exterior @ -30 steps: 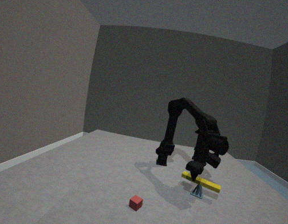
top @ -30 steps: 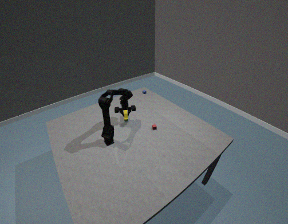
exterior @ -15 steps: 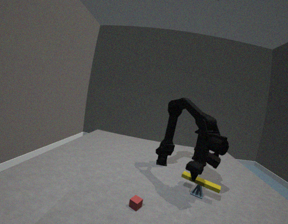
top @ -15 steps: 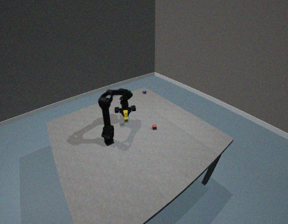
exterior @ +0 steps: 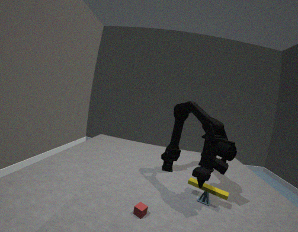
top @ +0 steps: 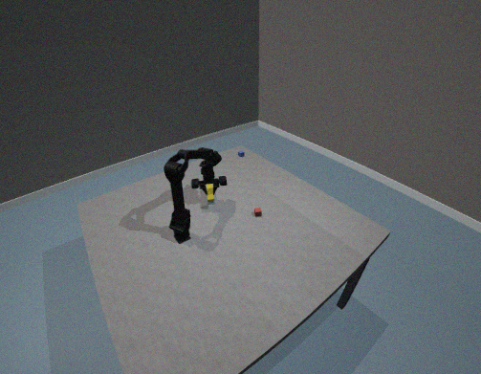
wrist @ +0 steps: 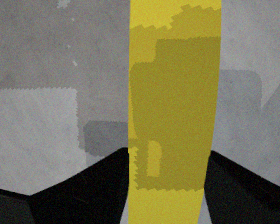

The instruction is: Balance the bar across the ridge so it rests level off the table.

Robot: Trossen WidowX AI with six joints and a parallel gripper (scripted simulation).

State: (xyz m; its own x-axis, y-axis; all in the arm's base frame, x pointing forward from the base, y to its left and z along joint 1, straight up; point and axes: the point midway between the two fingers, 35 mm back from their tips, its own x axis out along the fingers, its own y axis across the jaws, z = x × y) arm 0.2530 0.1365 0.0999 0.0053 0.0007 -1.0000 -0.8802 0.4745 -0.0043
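Right now my gripper tip is 30 mm to the right of the yellow bar and 10 mm short of it. The rest, counted from my gripper tip: red cube 230 mm to the right, 150 mm ahead, 50 mm below; blue cube 490 mm ahead, 360 mm to the left, 50 mm below.
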